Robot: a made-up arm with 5 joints.
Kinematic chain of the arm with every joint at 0, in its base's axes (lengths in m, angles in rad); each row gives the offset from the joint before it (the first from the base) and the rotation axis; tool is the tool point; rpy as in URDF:
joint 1: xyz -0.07 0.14 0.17 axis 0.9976 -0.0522 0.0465
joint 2: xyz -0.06 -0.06 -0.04 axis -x
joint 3: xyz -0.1 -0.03 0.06 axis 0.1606 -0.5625 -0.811
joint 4: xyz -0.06 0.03 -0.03 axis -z
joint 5: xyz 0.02 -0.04 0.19 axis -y
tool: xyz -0.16 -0.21 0.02 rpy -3.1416 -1.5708 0
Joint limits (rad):
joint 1: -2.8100..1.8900
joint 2: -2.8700..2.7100
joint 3: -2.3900..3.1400
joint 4: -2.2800..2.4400
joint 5: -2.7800..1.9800
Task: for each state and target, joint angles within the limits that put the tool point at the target. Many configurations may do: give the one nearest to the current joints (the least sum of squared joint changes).
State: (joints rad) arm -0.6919 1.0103 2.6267 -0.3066 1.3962
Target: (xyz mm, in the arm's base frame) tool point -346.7 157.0 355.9
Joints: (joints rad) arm -0.9141 0.8789 2.0337 -0.9106 1.7931
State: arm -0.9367 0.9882 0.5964 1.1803 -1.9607
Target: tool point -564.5 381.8 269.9
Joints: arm -0.8691 0.9017 0.4780 1.0615 -2.0285
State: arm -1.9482 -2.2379 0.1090 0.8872 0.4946
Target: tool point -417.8 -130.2 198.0
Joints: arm -1.8427 -2.4475 -0.2388 0.2394 0.9717
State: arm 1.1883 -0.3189 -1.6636 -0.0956 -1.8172
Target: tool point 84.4 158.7 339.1
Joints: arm 0.8455 0.1425 -1.9418 0.1318 -1.5892
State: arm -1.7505 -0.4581 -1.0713 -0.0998 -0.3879
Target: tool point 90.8 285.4 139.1
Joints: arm -1.7968 -0.4927 -1.5546 -0.7741 -0.9487
